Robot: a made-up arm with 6 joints.
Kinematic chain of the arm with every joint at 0, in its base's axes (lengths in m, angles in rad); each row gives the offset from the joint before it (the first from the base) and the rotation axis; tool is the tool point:
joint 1: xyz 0 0 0.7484 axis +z
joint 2: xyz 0.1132 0 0 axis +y
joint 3: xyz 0 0 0.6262 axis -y
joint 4: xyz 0 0 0.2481 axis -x
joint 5: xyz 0.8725 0 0 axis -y
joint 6: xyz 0.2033 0 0 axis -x
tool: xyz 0 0 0
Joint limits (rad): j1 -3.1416..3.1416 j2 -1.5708..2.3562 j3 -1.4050..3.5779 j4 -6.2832..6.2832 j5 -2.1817..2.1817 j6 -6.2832..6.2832
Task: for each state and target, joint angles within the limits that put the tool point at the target. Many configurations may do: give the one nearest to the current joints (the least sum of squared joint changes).
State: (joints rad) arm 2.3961 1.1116 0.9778 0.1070 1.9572 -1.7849
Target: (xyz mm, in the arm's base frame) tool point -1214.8 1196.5 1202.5
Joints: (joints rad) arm 2.3548 1.2412 1.0441 0.0791 1.2803 -1.7849
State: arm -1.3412 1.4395 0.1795 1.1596 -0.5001 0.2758
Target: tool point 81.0 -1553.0 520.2
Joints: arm -1.4541 1.0175 0.2726 1.1597 -0.5688 0.2758
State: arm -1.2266 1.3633 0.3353 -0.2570 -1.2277 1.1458
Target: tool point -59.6 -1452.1 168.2
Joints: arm -1.6387 1.4329 0.6057 -0.2265 -1.0288 1.1458
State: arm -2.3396 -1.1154 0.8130 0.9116 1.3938 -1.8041
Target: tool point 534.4 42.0 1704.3
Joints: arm -2.6970 -1.4585 -0.2453 1.2967 1.7680 -1.8041
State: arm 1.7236 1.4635 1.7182 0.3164 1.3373 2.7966
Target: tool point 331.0 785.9 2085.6
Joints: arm 1.1331 1.0098 1.9306 0.1704 1.3065 2.7966
